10 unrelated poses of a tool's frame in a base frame.
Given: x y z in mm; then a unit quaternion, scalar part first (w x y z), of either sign.
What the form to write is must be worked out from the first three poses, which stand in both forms.
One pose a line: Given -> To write
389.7, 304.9, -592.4, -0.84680, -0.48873, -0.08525, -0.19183 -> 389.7, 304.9, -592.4, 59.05, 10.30, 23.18
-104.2, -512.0, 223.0, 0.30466, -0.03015, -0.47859, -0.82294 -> -104.2, -512.0, 223.0, -4.57, -72.62, -124.87
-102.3, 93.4, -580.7, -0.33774, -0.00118, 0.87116, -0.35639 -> -102.3, 93.4, -580.7, 0.18, -130.06, 53.21
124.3, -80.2, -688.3, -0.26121, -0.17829, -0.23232, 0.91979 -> 124.3, -80.2, -688.3, 27.65, 36.03, -142.66
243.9, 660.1, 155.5, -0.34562, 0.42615, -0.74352, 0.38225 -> 243.9, 660.1, 155.5, -63.38, 110.58, -56.85
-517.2, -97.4, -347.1, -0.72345, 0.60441, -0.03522, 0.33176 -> -517.2, -97.4, -347.1, -76.45, 4.45, -41.96
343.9, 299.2, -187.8, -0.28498, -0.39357, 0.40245, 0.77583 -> 343.9, 299.2, -187.8, 60.31, -61.67, -118.89
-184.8, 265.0, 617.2, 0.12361, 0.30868, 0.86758, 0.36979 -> -184.8, 265.0, 617.2, 51.57, 144.96, 61.78
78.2, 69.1, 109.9, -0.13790, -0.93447, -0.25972, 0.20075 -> 78.2, 69.1, 109.9, 154.87, 43.04, -33.27
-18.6, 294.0, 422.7, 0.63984, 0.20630, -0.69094, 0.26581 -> -18.6, 294.0, 422.7, 26.96, -90.30, 34.74
